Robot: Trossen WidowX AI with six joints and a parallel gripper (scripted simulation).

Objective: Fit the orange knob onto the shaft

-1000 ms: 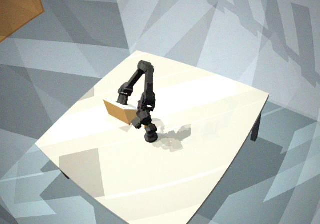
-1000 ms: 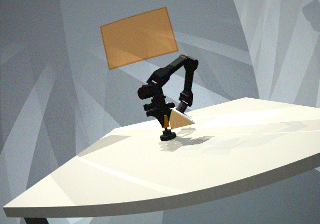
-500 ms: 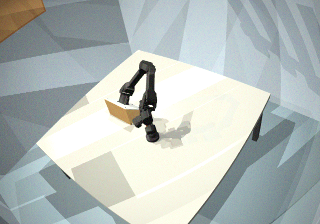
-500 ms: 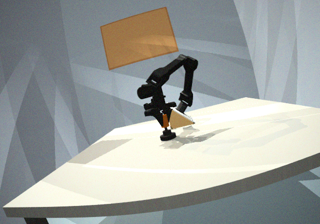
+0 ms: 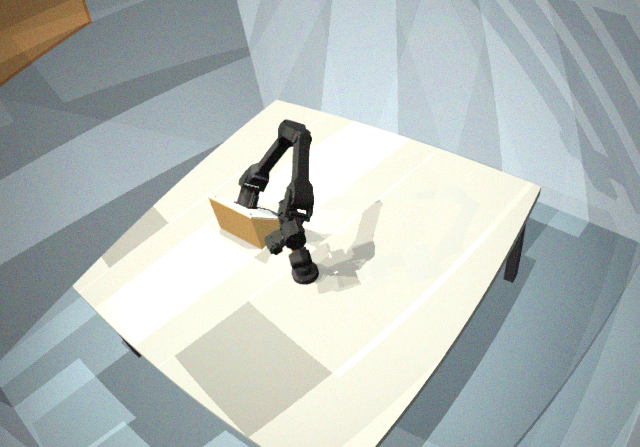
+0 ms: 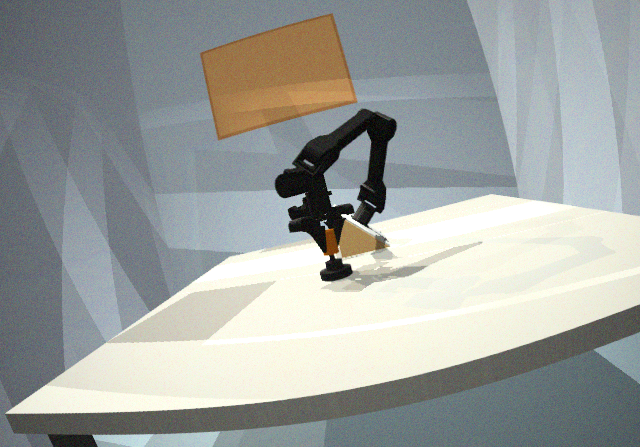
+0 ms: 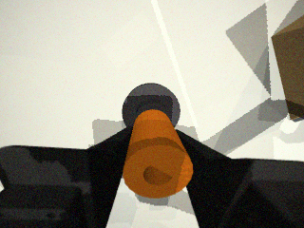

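Right now the orange knob is 2 cm above my gripper tip. Also, from my gripper tip: round dark pedestal 4 cm below.
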